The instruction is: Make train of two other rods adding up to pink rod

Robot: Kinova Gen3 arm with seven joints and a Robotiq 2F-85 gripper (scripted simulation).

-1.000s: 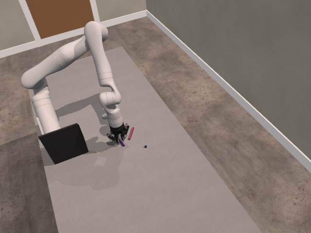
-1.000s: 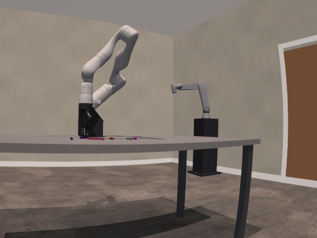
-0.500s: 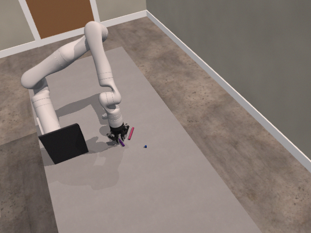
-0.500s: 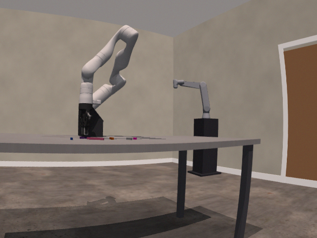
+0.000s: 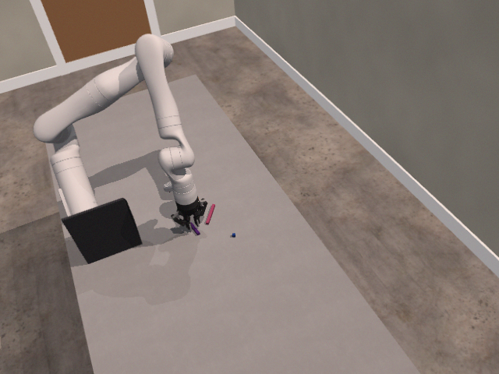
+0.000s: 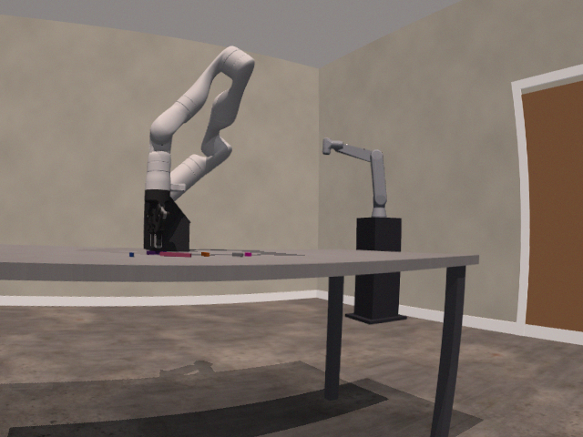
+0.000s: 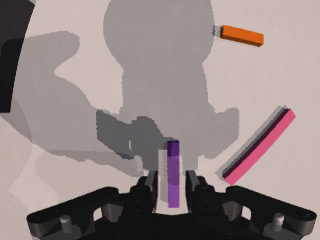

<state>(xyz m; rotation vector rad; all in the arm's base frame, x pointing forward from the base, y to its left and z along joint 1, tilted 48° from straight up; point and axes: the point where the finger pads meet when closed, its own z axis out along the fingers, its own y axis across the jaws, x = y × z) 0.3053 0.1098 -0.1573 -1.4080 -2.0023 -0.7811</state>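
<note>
Right now my hand is 3 cm above the purple rod. The rest, counted from my hand: orange rod: 3 cm ahead, 14 cm to the left, 3 cm below; then blue rod: 13 cm ahead, 8 cm to the right, 3 cm below; then pink rod: 7 cm ahead, 5 cm to the left, 3 cm below.
</note>
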